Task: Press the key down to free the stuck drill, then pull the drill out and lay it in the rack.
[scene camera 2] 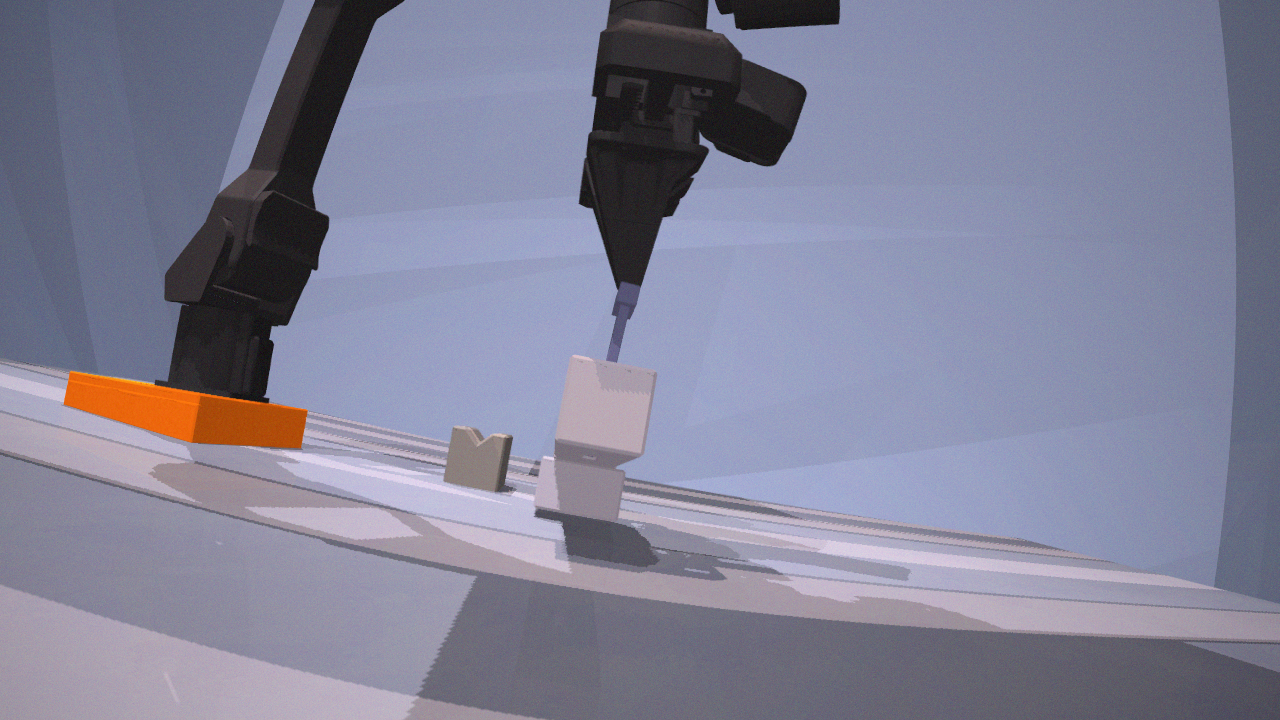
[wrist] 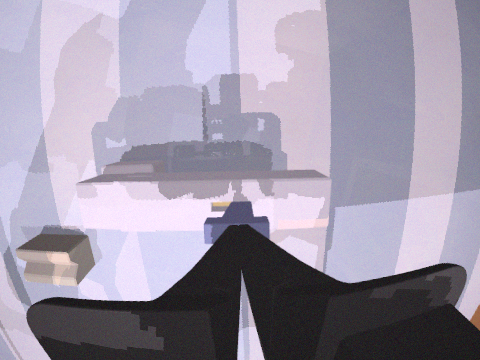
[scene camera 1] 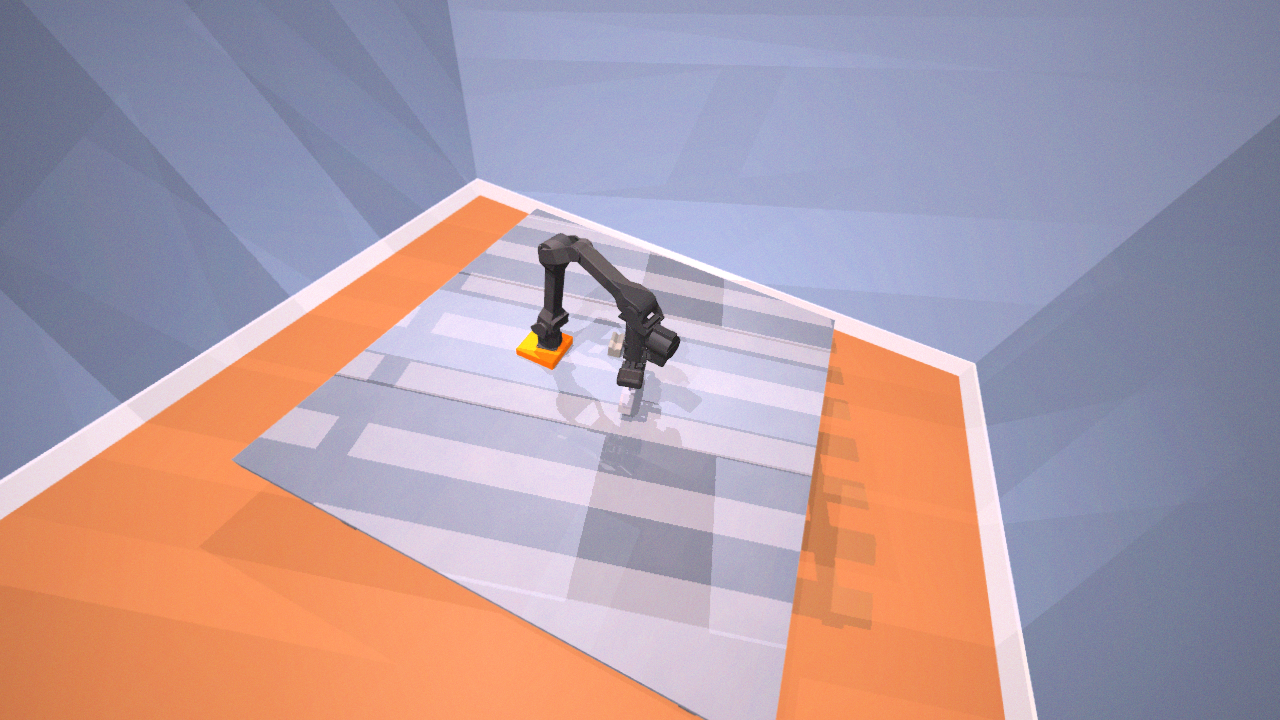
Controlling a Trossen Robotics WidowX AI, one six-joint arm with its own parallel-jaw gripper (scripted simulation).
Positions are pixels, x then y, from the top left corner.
Labels:
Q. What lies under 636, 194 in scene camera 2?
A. The gripper.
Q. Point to a v-notched rack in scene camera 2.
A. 472, 461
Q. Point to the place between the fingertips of the gripper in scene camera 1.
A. At 633, 376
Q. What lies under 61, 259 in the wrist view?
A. A v-notched rack.

